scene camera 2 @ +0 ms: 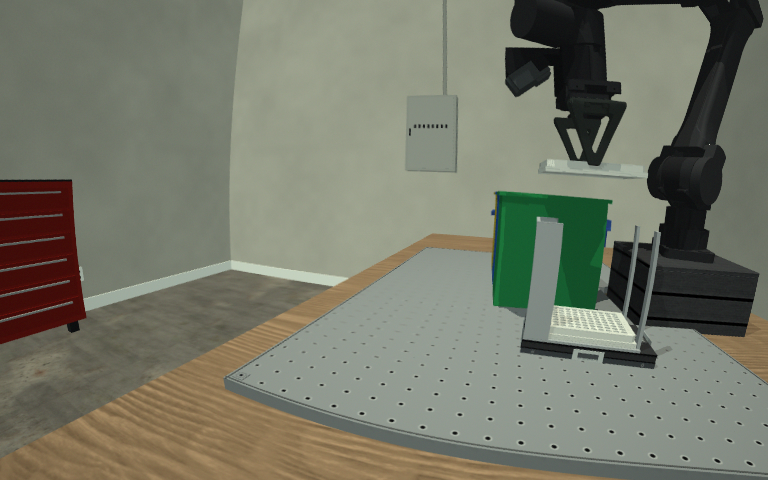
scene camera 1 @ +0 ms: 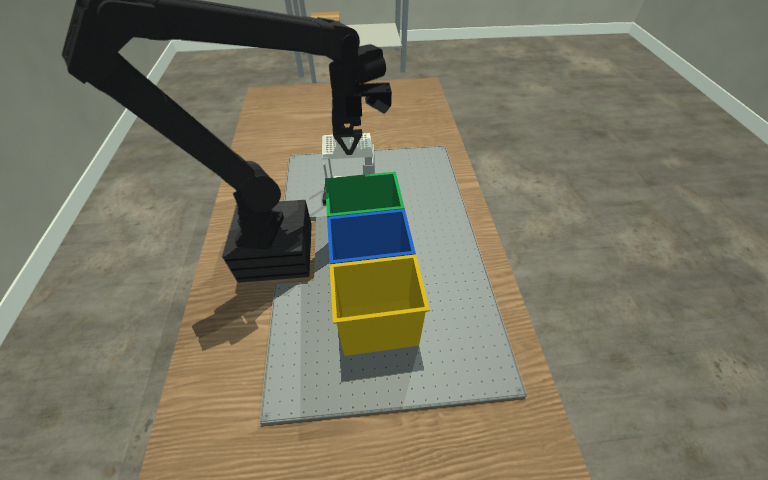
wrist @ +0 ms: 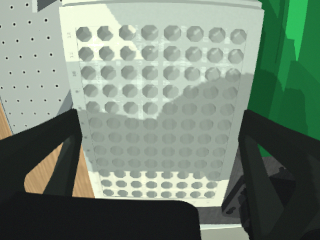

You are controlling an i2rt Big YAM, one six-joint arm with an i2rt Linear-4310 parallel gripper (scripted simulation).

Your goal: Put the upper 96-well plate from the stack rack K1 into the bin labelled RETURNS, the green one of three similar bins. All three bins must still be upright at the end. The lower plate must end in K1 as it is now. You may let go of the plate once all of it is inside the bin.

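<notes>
My gripper (scene camera 1: 348, 144) (scene camera 2: 585, 167) is visible, also in the wrist view at (wrist: 160, 118). Present too are a yellow bin (scene camera 1: 376, 289) and a blue bin (scene camera 1: 357, 237). The yellow bin is out of frame in the wrist view; the blue bin is likewise out of frame in the wrist view.
</notes>
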